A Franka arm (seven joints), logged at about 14 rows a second.
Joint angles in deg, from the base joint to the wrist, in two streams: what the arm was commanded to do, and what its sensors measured. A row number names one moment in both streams.
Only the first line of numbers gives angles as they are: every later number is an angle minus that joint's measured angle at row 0.
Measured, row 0:
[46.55, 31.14, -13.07, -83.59, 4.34, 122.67, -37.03]
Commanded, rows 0 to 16:
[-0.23, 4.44, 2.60, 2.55, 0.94, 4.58, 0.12]
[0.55, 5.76, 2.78, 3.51, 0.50, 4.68, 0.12]
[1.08, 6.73, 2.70, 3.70, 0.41, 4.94, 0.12]
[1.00, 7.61, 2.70, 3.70, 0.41, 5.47, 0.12]
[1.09, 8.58, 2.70, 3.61, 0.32, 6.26, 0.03]
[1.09, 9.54, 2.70, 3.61, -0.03, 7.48, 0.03]
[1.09, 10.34, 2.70, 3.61, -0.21, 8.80, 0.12]
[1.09, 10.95, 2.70, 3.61, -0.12, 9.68, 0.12]
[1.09, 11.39, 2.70, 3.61, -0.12, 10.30, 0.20]
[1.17, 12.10, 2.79, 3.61, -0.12, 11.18, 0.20]
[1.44, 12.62, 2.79, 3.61, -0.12, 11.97, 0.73]
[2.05, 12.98, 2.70, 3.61, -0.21, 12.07, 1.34]
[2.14, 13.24, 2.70, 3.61, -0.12, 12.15, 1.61]
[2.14, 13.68, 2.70, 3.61, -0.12, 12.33, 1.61]
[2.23, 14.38, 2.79, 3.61, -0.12, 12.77, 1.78]
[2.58, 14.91, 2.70, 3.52, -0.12, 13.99, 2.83]
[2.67, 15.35, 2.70, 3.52, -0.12, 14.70, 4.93]
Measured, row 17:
[2.23, 12.92, 2.97, 1.39, -0.02, 12.72, 1.81]
